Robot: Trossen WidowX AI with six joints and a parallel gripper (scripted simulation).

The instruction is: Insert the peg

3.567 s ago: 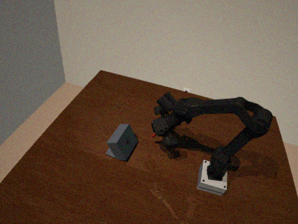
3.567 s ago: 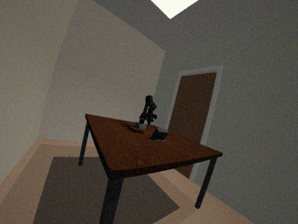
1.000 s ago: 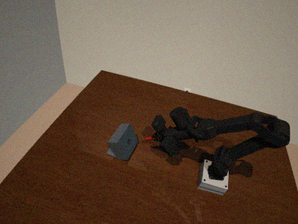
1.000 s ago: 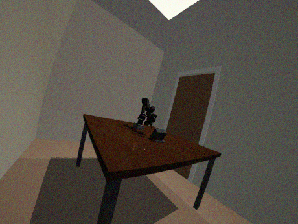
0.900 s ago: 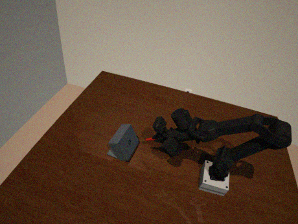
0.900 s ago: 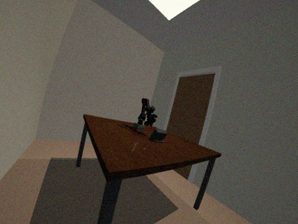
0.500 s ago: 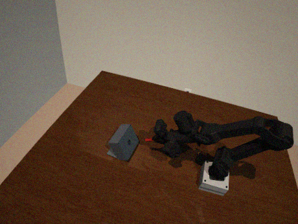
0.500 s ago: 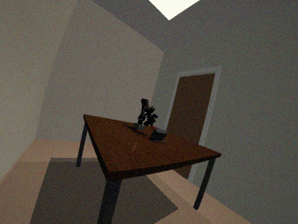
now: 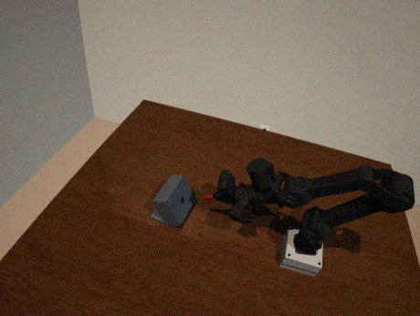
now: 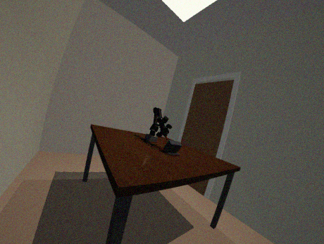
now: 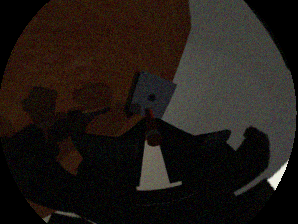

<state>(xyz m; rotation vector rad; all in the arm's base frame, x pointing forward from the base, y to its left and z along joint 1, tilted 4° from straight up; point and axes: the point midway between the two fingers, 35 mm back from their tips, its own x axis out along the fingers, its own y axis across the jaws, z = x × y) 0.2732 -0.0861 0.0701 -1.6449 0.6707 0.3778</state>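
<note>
My gripper tip is now 120 mm short of the grey sloped panel, 20 mm to the left of it and 70 mm above it.
</note>
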